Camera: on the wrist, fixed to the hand. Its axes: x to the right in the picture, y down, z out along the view.
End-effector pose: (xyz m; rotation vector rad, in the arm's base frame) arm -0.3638 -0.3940 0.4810 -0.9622 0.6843 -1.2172
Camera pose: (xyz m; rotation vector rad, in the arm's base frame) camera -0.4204 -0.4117 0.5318 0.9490 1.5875 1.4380
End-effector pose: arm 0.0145 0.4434 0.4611 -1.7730 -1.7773 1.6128
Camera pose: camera -0.0101 0.4851 0.5223 1.7671 -1.3735 0.3528
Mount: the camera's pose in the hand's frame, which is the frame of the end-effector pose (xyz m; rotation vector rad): 0.0066 -0.0719 -0.0297 0.2945 -0.7944 -2.9899
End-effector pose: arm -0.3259 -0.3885 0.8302 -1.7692 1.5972 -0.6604
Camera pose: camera -0.2997 -0.3961 0.9033 1.9633 2.3228 0.6367
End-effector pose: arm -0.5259 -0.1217 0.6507 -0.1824 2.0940 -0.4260
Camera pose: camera -0.5573 -0.1836 0.6864 -2.4890 -0.5910 -1.5830
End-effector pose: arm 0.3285 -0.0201 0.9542 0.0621 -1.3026 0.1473
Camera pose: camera 0.3689 -0.0869 0.9554 -2.0229 0.5346 2.1290
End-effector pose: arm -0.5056 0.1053 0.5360 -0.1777 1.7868 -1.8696
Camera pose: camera -0.5454 0.1266 0.5997 1.9237 0.4555 0.7751
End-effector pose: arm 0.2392 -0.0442 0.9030 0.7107 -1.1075 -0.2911
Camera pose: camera 0.2776 -0.0904 0.8531 -1.4448 -0.2558 2.1184
